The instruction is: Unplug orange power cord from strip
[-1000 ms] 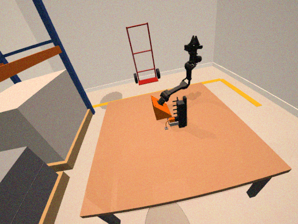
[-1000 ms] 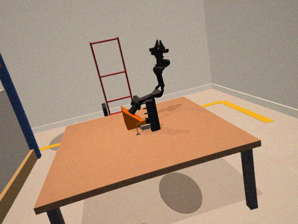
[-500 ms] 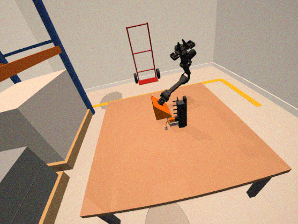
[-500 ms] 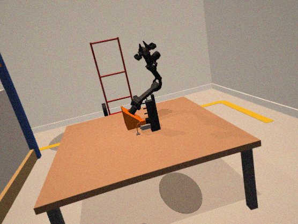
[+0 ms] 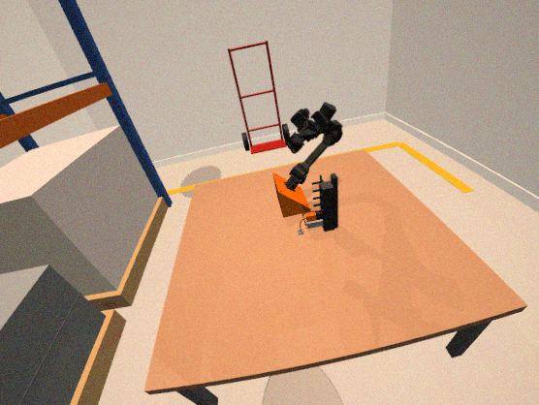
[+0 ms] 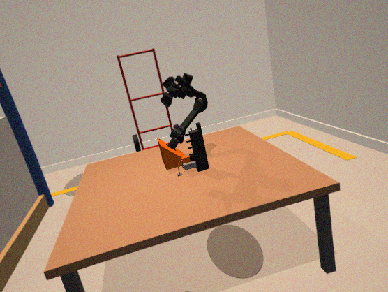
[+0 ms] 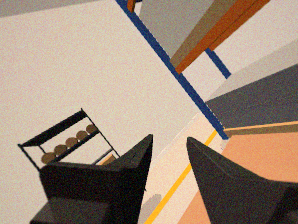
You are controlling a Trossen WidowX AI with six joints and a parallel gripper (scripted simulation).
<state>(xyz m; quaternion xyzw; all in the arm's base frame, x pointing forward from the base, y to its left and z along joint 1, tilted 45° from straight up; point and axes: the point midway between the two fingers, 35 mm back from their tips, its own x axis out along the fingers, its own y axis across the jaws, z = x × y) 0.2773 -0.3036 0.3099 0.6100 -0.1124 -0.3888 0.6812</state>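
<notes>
The orange plug is 42 cm below my gripper tip, 7 cm to the left of it and 7 cm behind it.
</notes>
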